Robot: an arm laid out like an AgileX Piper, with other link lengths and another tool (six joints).
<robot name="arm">
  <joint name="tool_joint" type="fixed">
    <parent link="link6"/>
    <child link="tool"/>
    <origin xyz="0.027 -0.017 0.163" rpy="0 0.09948 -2.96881"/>
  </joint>
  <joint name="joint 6" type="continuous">
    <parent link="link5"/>
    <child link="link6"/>
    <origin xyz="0 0.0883 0" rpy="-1.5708 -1.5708 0"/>
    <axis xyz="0 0 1"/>
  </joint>
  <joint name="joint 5" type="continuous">
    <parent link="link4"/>
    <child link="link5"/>
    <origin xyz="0 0 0" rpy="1.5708 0 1.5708"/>
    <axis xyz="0 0 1"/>
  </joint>
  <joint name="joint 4" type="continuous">
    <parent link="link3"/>
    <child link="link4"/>
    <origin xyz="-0.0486 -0.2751 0" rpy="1.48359 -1.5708 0"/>
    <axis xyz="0 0 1"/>
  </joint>
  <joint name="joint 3" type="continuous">
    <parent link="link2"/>
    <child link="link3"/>
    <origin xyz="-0.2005 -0.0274 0" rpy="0 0 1.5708"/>
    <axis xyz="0 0 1"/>
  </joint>
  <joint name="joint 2" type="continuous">
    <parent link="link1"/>
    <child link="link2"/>
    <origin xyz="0 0 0" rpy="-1.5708 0 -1.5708"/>
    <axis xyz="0 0 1"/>
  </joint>
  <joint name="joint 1" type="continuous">
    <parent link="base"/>
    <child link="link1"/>
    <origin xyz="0 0 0.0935" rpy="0 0 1.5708"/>
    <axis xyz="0 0 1"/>
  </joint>
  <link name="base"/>
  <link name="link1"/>
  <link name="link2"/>
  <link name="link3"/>
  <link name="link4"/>
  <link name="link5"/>
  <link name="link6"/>
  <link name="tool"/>
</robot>
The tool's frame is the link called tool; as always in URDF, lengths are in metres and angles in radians. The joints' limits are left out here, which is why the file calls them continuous.
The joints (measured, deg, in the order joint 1, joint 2, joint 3, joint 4, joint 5, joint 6), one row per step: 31.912 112.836 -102.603 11.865 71.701 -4.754; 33.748 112.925 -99.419 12.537 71.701 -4.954; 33.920 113.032 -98.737 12.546 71.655 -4.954; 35.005 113.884 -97.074 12.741 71.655 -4.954; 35.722 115.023 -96.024 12.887 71.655 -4.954; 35.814 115.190 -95.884 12.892 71.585 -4.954; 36.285 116.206 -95.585 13.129 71.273 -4.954; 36.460 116.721 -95.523 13.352 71.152 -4.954; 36.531 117.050 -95.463 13.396 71.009 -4.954; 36.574 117.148 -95.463 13.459 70.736 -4.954; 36.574 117.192 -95.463 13.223 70.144 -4.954; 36.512 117.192 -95.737 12.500 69.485 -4.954; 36.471 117.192 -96.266 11.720 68.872 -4.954; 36.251 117.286 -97.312 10.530 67.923 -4.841; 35.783 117.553 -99.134 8.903 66.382 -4.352; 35.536 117.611 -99.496 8.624 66.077 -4.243; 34.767 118.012 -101.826 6.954 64.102 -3.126; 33.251 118.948 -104.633 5.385 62.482 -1.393
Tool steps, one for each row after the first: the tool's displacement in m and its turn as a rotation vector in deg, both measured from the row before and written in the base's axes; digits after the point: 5 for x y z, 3 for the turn. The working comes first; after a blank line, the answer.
Tool pose at each row, in the base's axes (x y z in m, rotation vector in deg; the steps are taken from these numbers as rounded here): 0.31801 0.28668 0.02790 -139.239 90.870 -0.200; 0.29562 0.29124 0.01081 -142.847 90.199 2.921; 0.29221 0.29045 0.00648 -143.508 90.408 3.410; 0.27874 0.29136 -0.00778 -146.087 90.444 5.346; 0.26888 0.29110 -0.02057 -148.164 90.743 6.962; 0.26782 0.29111 -0.02238 -148.398 90.777 7.118; 0.26314 0.29273 -0.03037 -149.323 90.847 8.064; 0.26106 0.29374 -0.03384 -149.642 90.943 8.644; 0.26029 0.29393 -0.03630 -149.831 91.038 8.847; 0.26077 0.29487 -0.03692 -149.664 90.983 8.800; 0.26335 0.29541 -0.03762 -149.335 90.828 8.097; 0.26875 0.29504 -0.03732 -148.963 90.468 6.512; 0.27506 0.29525 -0.03575 -148.483 89.933 4.742; 0.28638 0.29545 -0.03251 -147.396 89.371 1.978; 0.30501 0.29644 -0.02628 -145.079 89.010 -1.996; 0.30939 0.29591 -0.02491 -144.464 89.153 -2.731; 0.33302 0.29714 -0.01534 -140.730 89.517 -7.006; 0.35987 0.29352 -0.00602 -136.189 91.577 -10.749

-0.02239 0.00456 -0.01709 -1.226 3.057 1.947; -0.00341 -0.00079 -0.00433 -0.408 0.622 0.161; -0.01347 0.00091 -0.01426 -1.265 2.182 1.049; -0.00986 -0.00026 -0.01279 -1.150 1.867 0.684; -0.00106 0.00001 -0.00181 -0.139 0.195 0.075; -0.00468 0.00162 -0.00799 -0.424 0.941 0.342; -0.00208 0.00101 -0.00347 -0.105 0.492 0.087; -0.00077 0.00019 -0.00246 -0.123 0.221 0.027; 0.00048 0.00094 -0.00062 0.134 -0.110 -0.036; 0.00258 0.00054 -0.00070 0.104 -0.585 -0.063; 0.00540 -0.00037 0.00030 -0.045 -1.174 0.004; 0.00631 0.00021 0.00157 0.040 -1.374 0.053; 0.01132 0.00020 0.00324 0.152 -2.202 -0.189; 0.01863 0.00099 0.00623 0.496 -3.346 -0.798; 0.00438 -0.00053 0.00137 0.131 -0.632 -0.334; 0.02363 0.00123 0.00957 0.980 -3.894 -1.759; 0.02685 -0.00362 0.00932 0.957 -3.354 -3.061
